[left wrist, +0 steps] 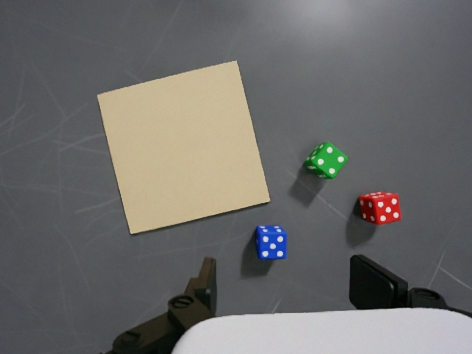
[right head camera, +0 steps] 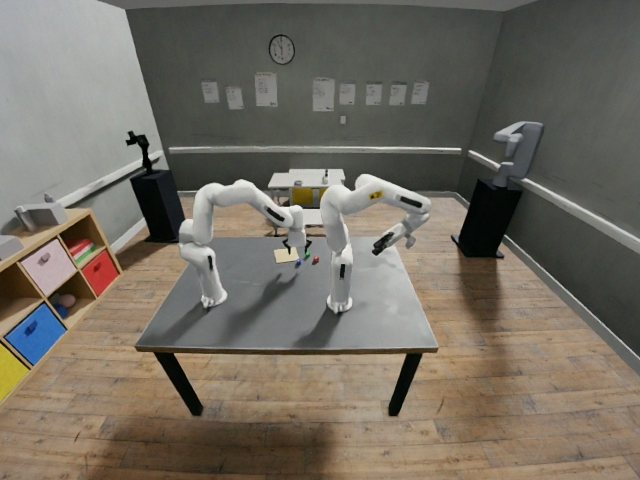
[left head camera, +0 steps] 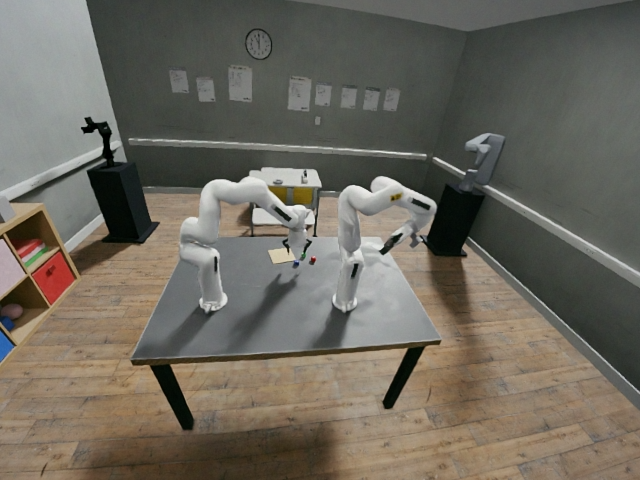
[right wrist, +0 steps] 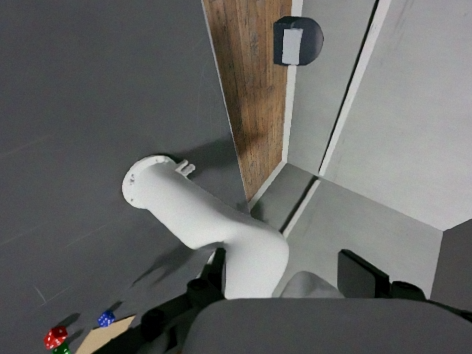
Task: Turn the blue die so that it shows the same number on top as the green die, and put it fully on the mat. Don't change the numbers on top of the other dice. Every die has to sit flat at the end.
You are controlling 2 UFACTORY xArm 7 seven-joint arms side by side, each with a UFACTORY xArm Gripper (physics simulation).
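Frame: origin at the left arm's base, x right, y ahead, z up, level; metres.
Seen in the pictures: left gripper, fingertip midpoint: (left wrist: pixel 283 279) (right head camera: pixel 297 253) (left head camera: pixel 296 253); right gripper, fingertip midpoint: (right head camera: pixel 373 250) (left head camera: pixel 383 250) (right wrist: pixel 281 267); left arm's base, link origin: (right head camera: pixel 214 297) (left head camera: pixel 213 301); right arm's base, link origin: (right head camera: pixel 339 302) (left head camera: pixel 344 301) (right wrist: pixel 152 181).
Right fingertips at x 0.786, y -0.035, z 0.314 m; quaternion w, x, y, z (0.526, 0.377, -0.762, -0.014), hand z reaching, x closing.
Offsets run from my right fingertips to a thing's middle. Level surfaces: height alone.
The blue die @[dx -0.360, dy +0.316, dz -0.302 m] (left head camera: pixel 296 262) (right head camera: pixel 298 262) (left wrist: pixel 272 247) (right wrist: pixel 106 318) lies flat on the table, five on top, just off the lower right corner of the tan mat @[dx -0.443, dy +0.406, dz -0.312 m] (left head camera: pixel 278 256) (right head camera: pixel 284 256) (left wrist: pixel 180 150) (right wrist: pixel 102 337). The green die @[dx -0.309, dy +0.392, dz -0.302 m] (left head camera: pixel 303 255) (right head camera: pixel 307 254) (left wrist: pixel 330 160) (right wrist: pixel 61 350) shows four on top, right of the mat in the left wrist view. The red die @[dx -0.254, dy +0.348, dz -0.302 m] (left head camera: pixel 313 259) (right head camera: pixel 316 259) (left wrist: pixel 382 209) (right wrist: pixel 55 337) shows five on top. My left gripper (left head camera: pixel 296 252) (right head camera: pixel 297 252) (left wrist: pixel 283 279) is open and empty above the dice. My right gripper (right wrist: pixel 281 267) is open, far from them.
The dark table @[dz -0.314 m] (left head camera: pixel 273 320) (right head camera: pixel 279 320) carries both arm bases. My right arm is raised at the right side of the head views. A white cart (left head camera: pixel 294 177) (right head camera: pixel 310 178) stands behind the table. The red die is close to the green die.
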